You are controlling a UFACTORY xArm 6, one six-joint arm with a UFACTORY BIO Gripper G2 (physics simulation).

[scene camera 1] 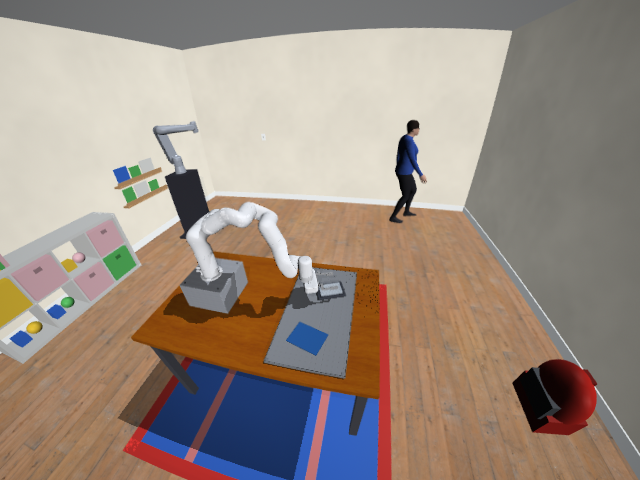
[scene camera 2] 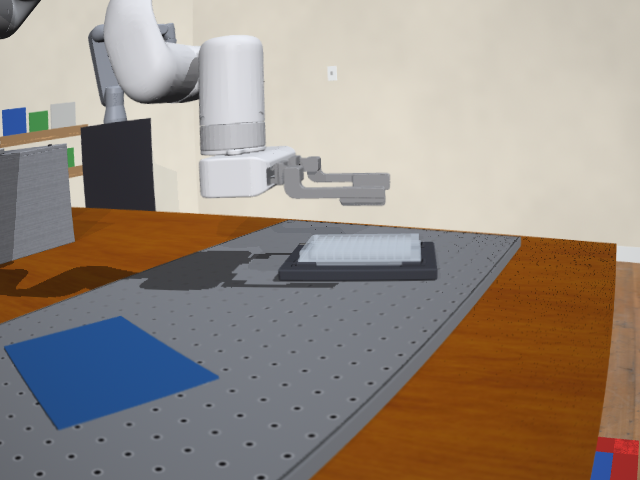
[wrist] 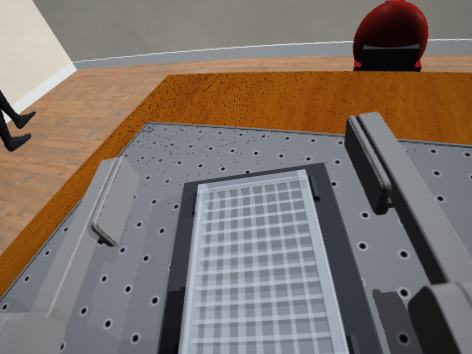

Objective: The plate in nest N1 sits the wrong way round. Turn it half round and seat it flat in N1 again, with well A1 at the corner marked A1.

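The clear plate [scene camera 1: 330,288] [scene camera 2: 361,249] [wrist: 260,265] sits in the dark nest [scene camera 2: 361,272] [wrist: 342,260] and looks level, its long sides along the nest's long sides. The nest's walls rise around its foot. The A1 mark and well A1 cannot be made out. My gripper [scene camera 2: 368,190] [wrist: 242,182] is partly open and empty. Its two flat fingers are level and hang clearly above the plate, apart from it. In the wrist view they stand wide to the left and right of the plate. The plate's near end is cut off there.
The nest stands on a grey perforated board [scene camera 1: 336,356] [scene camera 2: 289,351] on the wooden table [scene camera 1: 222,335]. A flat blue square [scene camera 1: 307,338] [scene camera 2: 108,369] lies on the board. The arm's grey base box [scene camera 1: 217,297] is at the left. A person [scene camera 1: 408,155] stands beyond the table.
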